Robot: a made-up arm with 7 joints. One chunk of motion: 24 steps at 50 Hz.
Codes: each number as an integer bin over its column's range. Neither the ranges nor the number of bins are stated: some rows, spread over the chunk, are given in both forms.
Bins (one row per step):
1: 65 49 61 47 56 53 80
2: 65 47 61 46 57 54 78
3: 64 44 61 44 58 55 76
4: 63 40 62 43 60 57 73
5: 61 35 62 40 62 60 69
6: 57 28 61 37 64 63 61
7: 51 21 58 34 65 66 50
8: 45 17 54 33 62 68 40
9: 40 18 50 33 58 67 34
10: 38 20 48 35 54 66 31
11: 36 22 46 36 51 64 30
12: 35 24 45 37 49 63 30
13: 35 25 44 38 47 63 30
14: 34 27 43 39 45 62 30
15: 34 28 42 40 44 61 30
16: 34 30 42 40 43 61 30
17: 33 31 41 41 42 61 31
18: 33 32 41 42 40 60 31
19: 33 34 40 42 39 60 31
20: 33 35 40 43 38 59 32
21: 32 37 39 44 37 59 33
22: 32 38 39 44 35 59 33
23: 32 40 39 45 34 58 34
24: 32 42 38 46 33 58 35
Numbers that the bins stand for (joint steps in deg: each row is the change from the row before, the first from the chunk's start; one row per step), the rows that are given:
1: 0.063 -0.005 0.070 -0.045 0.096 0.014 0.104
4: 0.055 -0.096 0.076 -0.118 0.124 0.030 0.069
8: -0.018 -0.328 0.027 -0.300 0.138 0.075 -0.098
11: -0.055 -0.278 -0.021 -0.245 0.061 0.059 -0.148
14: -0.063 -0.227 -0.039 -0.191 0.018 0.051 -0.148
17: -0.067 -0.187 -0.052 -0.155 -0.003 0.046 -0.143
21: -0.071 -0.126 -0.064 -0.100 -0.038 0.038 -0.133
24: -0.071 -0.076 -0.070 -0.064 -0.067 0.034 -0.123
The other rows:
2: 0.063 -0.025 0.070 -0.064 0.103 0.018 0.094
3: 0.059 -0.056 0.070 -0.100 0.110 0.022 0.084
5: 0.046 -0.146 0.076 -0.173 0.138 0.042 0.048
6: 0.030 -0.217 0.070 -0.227 0.153 0.055 0.008
7: 0.006 -0.288 0.052 -0.282 0.160 0.067 -0.047
9: -0.038 -0.318 0.003 -0.300 0.110 0.071 -0.128
10: -0.046 -0.298 -0.009 -0.264 0.082 0.067 -0.143
12: -0.059 -0.258 -0.027 -0.227 0.046 0.055 -0.148
13: -0.059 -0.247 -0.033 -0.209 0.032 0.055 -0.148
15: -0.063 -0.217 -0.045 -0.173 0.011 0.046 -0.148
16: -0.063 -0.197 -0.045 -0.173 0.004 0.046 -0.148
18: -0.067 -0.177 -0.052 -0.136 -0.017 0.042 -0.143
19: -0.067 -0.157 -0.058 -0.136 -0.024 0.042 -0.143
20: -0.067 -0.146 -0.058 -0.118 -0.031 0.038 -0.138
22: -0.071 -0.116 -0.064 -0.100 -0.053 0.038 -0.133
23: -0.071 -0.096 -0.064 -0.082 -0.060 0.034 -0.128

